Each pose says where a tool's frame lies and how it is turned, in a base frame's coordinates. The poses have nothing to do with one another.
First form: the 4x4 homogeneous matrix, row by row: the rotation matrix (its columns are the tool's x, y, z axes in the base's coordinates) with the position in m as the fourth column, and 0 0 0 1 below. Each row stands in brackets.
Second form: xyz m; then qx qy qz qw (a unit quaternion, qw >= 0). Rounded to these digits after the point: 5 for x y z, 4 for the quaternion.
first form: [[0.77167, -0.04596, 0.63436, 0.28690], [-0.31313, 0.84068, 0.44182, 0.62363], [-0.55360, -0.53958, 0.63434, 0.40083], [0, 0, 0, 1]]
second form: 0.28690, 0.62363, 0.40083, -0.2723, 0.3296, -0.0741, 0.9009
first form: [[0.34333, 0.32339, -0.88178, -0.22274], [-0.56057, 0.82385, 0.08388, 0.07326], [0.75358, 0.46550, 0.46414, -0.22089], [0, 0, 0, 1]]
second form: -0.22274, 0.07326, -0.22089, 0.1176, -0.5041, -0.2725, 0.8111
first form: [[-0.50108, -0.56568, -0.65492, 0.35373], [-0.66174, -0.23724, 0.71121, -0.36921], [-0.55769, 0.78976, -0.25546, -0.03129], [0, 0, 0, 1]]
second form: 0.35373, -0.36921, -0.03129, 0.4979, -0.6163, -0.6089, 0.0394
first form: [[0.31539, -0.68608, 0.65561, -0.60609], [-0.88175, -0.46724, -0.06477, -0.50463], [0.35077, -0.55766, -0.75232, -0.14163], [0, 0, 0, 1]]
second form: -0.60609, -0.50463, -0.14163, -0.7961, 0.4924, -0.3160, 0.1548
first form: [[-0.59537, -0.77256, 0.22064, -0.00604], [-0.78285, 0.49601, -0.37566, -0.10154], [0.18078, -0.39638, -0.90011, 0.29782], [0, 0, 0, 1]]
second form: -0.00604, -0.10154, 0.29782, -0.4496, 0.8648, -0.2232, 0.0115
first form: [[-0.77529, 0.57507, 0.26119, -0.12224], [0.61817, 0.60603, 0.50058, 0.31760], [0.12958, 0.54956, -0.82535, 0.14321], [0, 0, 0, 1]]
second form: -0.12224, 0.31760, 0.14321, 0.3332, 0.8954, 0.2932, 0.0367
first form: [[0.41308, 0.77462, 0.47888, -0.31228], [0.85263, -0.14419, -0.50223, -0.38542], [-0.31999, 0.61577, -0.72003, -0.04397], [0, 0, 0, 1]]
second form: -0.31228, -0.38542, -0.04397, 0.7545, 0.5392, 0.0526, 0.3704
